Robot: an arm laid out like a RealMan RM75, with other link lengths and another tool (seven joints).
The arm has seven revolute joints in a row. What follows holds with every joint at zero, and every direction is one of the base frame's. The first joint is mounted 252.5 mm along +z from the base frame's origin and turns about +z. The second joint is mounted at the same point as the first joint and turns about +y. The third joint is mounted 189.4 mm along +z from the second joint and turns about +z. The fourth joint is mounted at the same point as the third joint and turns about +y. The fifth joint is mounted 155.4 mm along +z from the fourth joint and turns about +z. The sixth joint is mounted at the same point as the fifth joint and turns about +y. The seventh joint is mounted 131 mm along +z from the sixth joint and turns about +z. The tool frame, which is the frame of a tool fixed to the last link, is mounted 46 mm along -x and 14 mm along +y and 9 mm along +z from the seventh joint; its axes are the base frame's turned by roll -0.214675, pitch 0 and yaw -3.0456 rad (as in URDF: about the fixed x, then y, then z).
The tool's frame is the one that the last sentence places.
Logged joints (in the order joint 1, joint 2, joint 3, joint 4, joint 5, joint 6, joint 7), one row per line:
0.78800 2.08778 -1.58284 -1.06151 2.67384 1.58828 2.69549
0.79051 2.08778 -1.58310 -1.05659 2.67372 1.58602 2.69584
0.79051 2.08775 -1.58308 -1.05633 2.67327 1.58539 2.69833
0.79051 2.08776 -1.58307 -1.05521 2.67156 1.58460 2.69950
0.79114 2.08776 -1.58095 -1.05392 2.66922 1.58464 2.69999
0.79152 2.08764 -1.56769 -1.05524 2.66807 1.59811 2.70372
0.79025 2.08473 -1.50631 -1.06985 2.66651 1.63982 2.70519
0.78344 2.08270 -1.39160 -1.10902 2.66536 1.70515 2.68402
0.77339 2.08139 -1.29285 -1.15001 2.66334 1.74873 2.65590
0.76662 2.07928 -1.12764 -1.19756 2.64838 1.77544 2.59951
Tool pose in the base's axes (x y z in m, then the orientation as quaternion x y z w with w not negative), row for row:
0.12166 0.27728 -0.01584 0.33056 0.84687 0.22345 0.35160
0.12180 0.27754 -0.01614 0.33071 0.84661 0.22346 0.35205
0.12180 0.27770 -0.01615 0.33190 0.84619 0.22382 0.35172
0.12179 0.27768 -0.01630 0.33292 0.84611 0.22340 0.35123
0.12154 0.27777 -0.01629 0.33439 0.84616 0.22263 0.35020
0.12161 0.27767 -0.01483 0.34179 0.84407 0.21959 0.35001
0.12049 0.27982 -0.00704 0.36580 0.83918 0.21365 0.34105
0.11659 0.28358 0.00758 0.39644 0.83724 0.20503 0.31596
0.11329 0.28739 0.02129 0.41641 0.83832 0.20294 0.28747
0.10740 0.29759 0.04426 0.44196 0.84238 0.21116 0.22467
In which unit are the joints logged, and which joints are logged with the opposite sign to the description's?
The joints are logged in radians. Opposite sign: joint 5, joint 6.
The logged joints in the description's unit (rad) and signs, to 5 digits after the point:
0.78800 2.08778 -1.58284 -1.06151 -2.67384 -1.58828 2.69549
0.79051 2.08778 -1.58310 -1.05659 -2.67372 -1.58602 2.69584
0.79051 2.08775 -1.58308 -1.05633 -2.67327 -1.58539 2.69833
0.79051 2.08776 -1.58307 -1.05521 -2.67156 -1.58460 2.69950
0.79114 2.08776 -1.58095 -1.05392 -2.66922 -1.58464 2.69999
0.79152 2.08764 -1.56769 -1.05524 -2.66807 -1.59811 2.70372
0.79025 2.08473 -1.50631 -1.06985 -2.66651 -1.63982 2.70519
0.78344 2.08270 -1.39160 -1.10902 -2.66536 -1.70515 2.68402
0.77339 2.08139 -1.29285 -1.15001 -2.66334 -1.74873 2.65590
0.76662 2.07928 -1.12764 -1.19756 -2.64838 -1.77544 2.59951

